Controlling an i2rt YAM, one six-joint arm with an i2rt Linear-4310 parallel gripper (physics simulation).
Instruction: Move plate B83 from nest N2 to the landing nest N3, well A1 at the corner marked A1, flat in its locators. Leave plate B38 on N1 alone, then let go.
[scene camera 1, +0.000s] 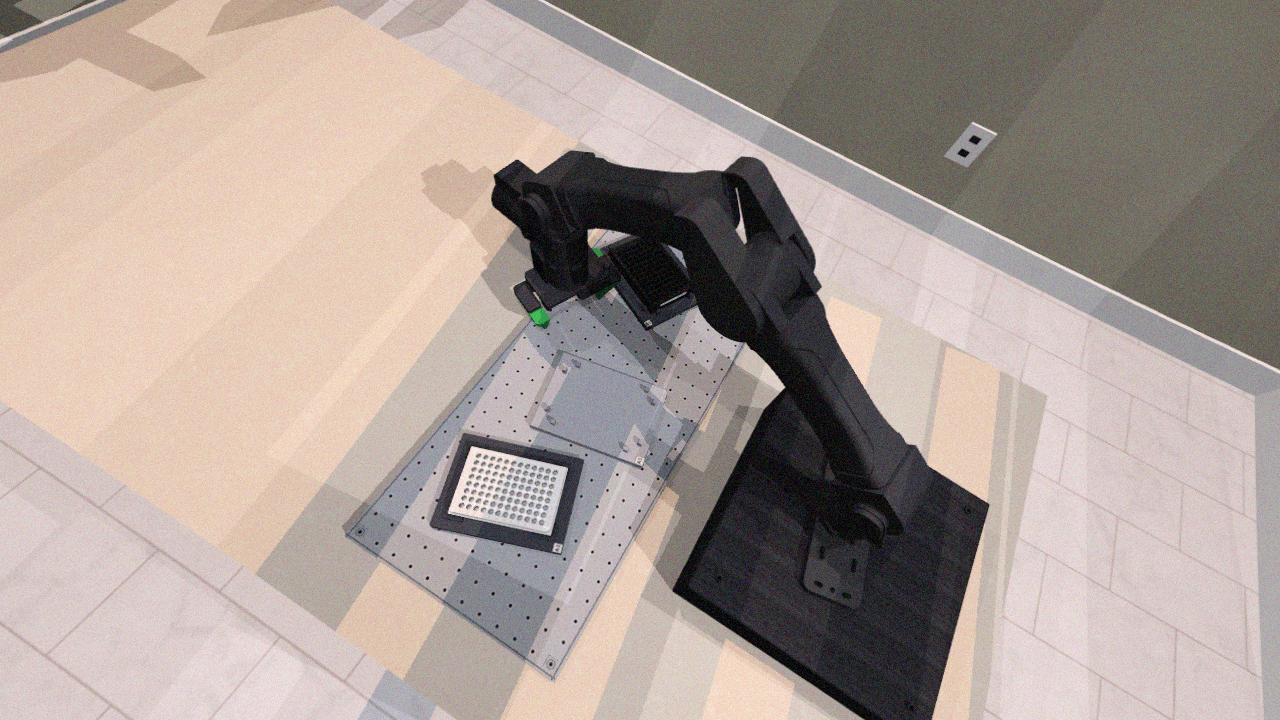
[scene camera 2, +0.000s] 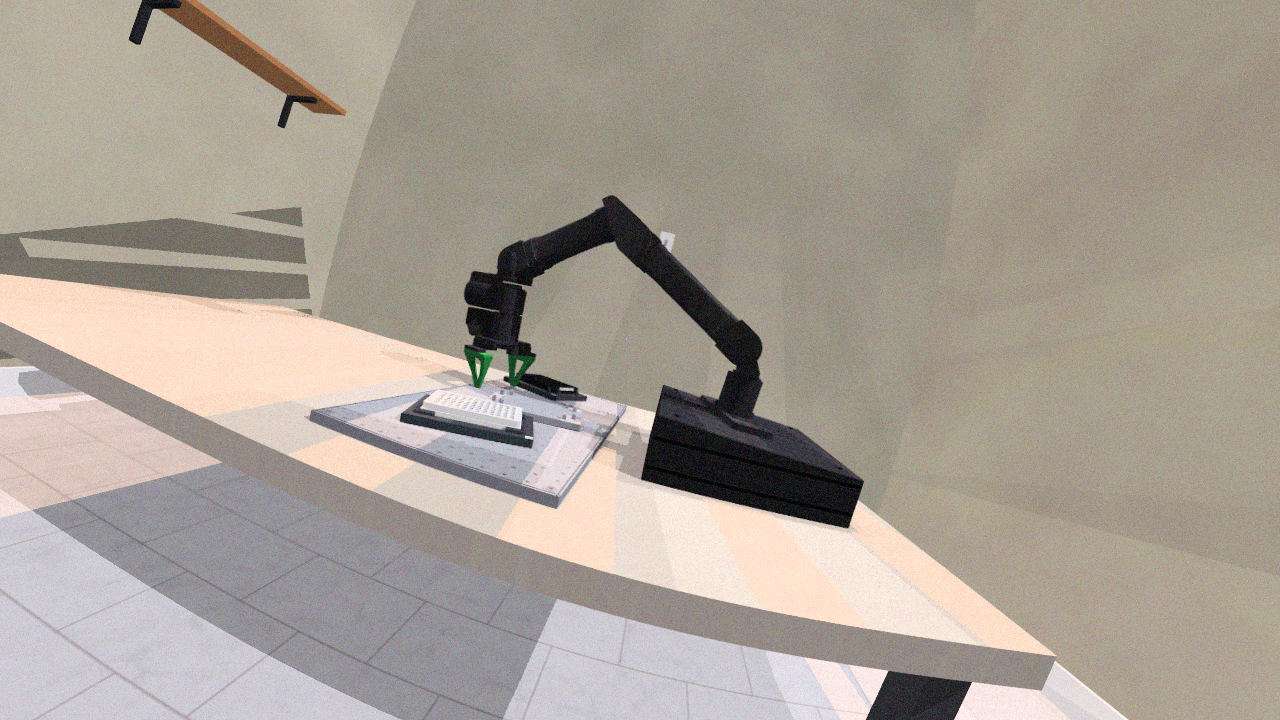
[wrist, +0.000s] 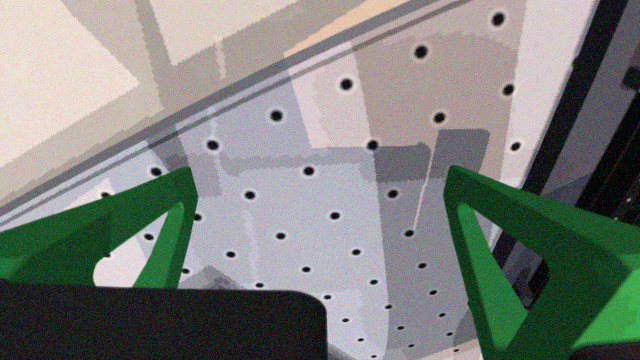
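Note:
My gripper (scene camera 1: 572, 302) (scene camera 2: 495, 385) (wrist: 320, 180) is open and empty, its green fingers above the perforated board beside the black plate's nest. A black plate (scene camera 1: 648, 273) (scene camera 2: 547, 385) sits in a dark nest (scene camera 1: 669, 315) at the back; this nest's edge (wrist: 570, 95) shows at the right of the wrist view. A white plate (scene camera 1: 510, 488) (scene camera 2: 471, 408) lies flat in another dark nest (scene camera 1: 570, 492) (scene camera 2: 465, 431) at the front. Between them a pale see-through nest (scene camera 1: 599, 407) (scene camera 2: 559, 420) with small corner locators holds no plate. Plate and nest names are not readable.
The perforated board (scene camera 1: 501, 617) (scene camera 2: 501, 474) (wrist: 280, 215) carries all three nests. The arm's black base block (scene camera 1: 760, 582) (scene camera 2: 742, 474) stands beside it on the table. The arm arches over the board's far end and partly hides it in scene camera 1.

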